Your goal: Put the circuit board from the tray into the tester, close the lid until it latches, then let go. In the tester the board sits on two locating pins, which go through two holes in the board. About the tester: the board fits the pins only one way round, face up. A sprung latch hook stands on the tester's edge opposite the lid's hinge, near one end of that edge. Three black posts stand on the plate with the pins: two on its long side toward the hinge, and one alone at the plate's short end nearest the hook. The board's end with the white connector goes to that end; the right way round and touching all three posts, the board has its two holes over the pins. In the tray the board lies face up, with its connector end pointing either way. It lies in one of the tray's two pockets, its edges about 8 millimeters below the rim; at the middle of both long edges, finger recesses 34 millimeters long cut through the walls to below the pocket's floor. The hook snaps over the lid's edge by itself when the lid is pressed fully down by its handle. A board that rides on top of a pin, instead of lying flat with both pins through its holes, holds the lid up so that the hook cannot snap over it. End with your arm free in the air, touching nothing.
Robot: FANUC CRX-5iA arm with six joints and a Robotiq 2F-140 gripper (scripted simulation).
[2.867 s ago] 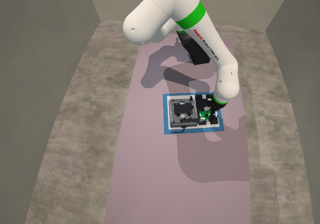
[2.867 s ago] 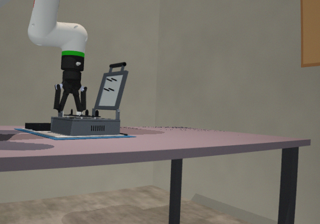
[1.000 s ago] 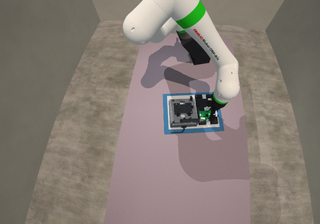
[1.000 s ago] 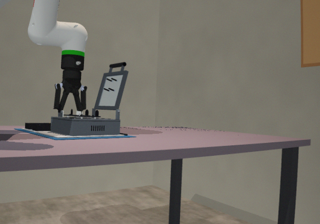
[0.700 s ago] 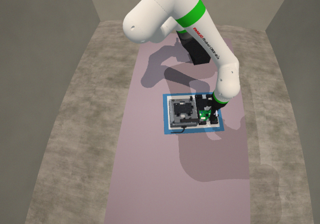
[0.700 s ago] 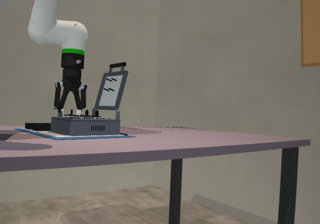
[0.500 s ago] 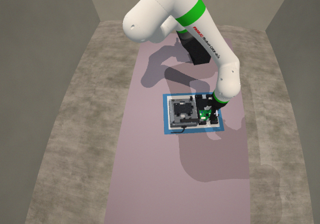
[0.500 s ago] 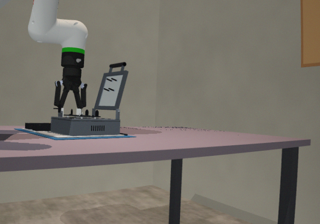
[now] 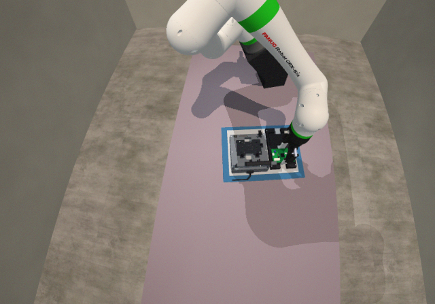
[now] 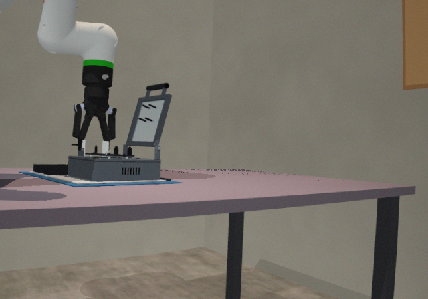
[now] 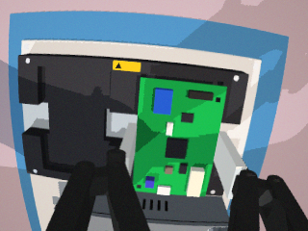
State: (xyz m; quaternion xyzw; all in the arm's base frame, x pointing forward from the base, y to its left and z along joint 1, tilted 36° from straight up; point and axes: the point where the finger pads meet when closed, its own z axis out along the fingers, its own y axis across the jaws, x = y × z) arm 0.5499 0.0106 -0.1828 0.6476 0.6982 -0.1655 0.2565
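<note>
My gripper is now 130 mm to the left of the tester and 50 mm below it. From my hand the other things lie so: tester lid: 170 mm to the right, 120 mm above, 90 mm ahead; latch hook: 110 mm to the right, 100 mm behind, 20 mm above; green circuit board: 20 mm below.
</note>
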